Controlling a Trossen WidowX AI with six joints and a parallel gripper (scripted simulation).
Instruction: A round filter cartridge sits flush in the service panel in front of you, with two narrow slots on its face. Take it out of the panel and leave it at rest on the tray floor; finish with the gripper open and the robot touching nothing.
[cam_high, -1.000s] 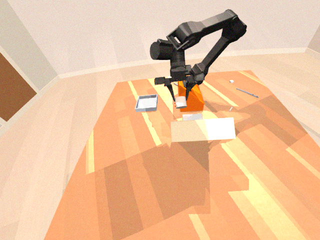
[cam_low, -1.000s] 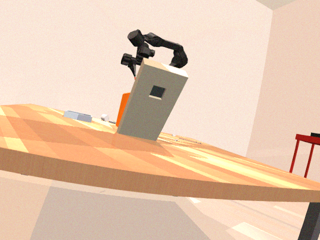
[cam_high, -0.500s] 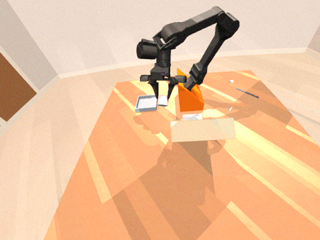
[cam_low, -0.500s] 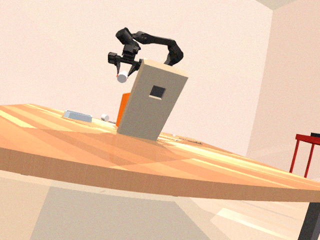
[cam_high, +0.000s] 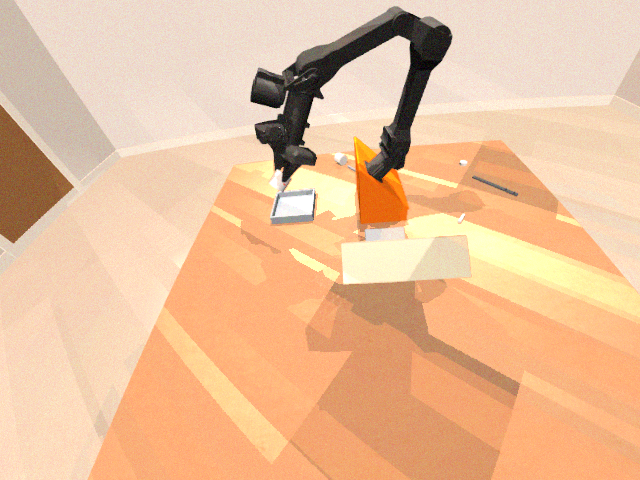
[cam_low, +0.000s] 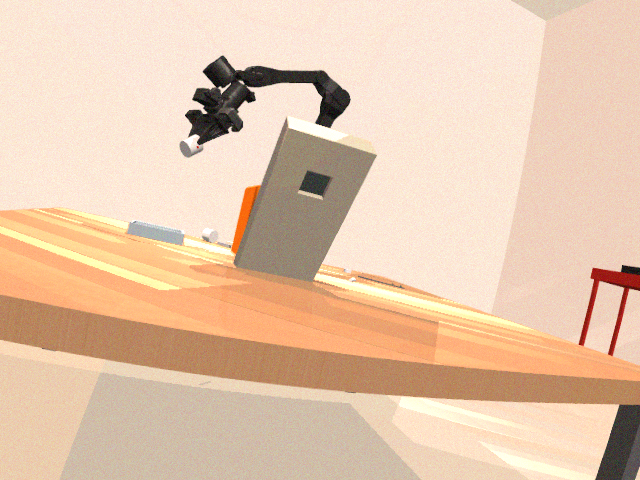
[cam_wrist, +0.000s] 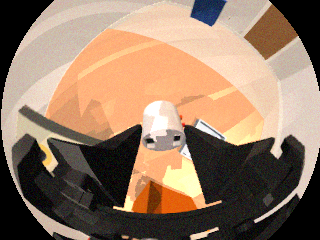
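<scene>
Right now the grey tray is 190 mm behind my gripper tip, 20 mm to the right of it and 250 mm below it. Round my gripper tip: cream service panel: 220 mm ahead, 230 mm to the left, 100 mm below; round filter cartridge: 10 mm below; small white block: 470 mm behind, 180 mm to the left, 240 mm below.
</scene>
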